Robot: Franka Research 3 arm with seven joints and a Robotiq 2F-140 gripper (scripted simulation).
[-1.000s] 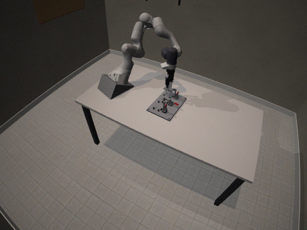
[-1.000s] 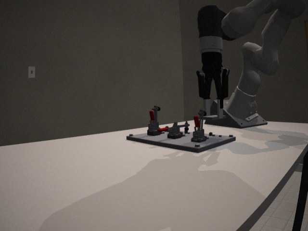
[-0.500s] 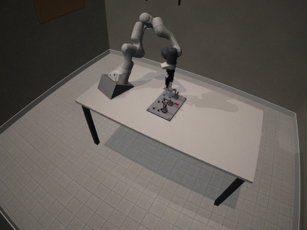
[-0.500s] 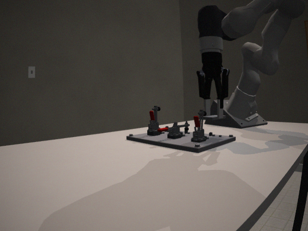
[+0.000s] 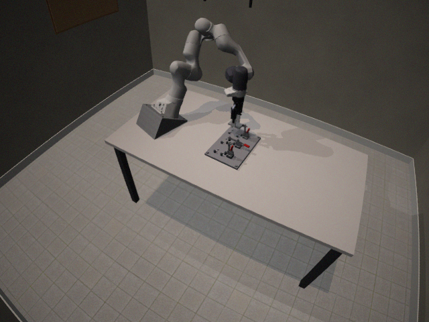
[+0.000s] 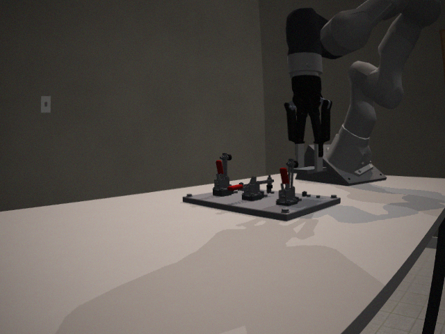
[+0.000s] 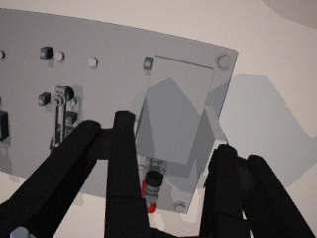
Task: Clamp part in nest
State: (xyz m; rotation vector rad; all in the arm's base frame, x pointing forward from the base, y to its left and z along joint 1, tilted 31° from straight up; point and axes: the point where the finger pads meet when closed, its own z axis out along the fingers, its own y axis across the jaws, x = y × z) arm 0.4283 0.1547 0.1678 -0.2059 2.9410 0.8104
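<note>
Right now the grey block part is 3 cm below my hand. From my hand the other things lie so: fixture: 8 cm ahead, 10 cm to the right, 11 cm below.
</note>
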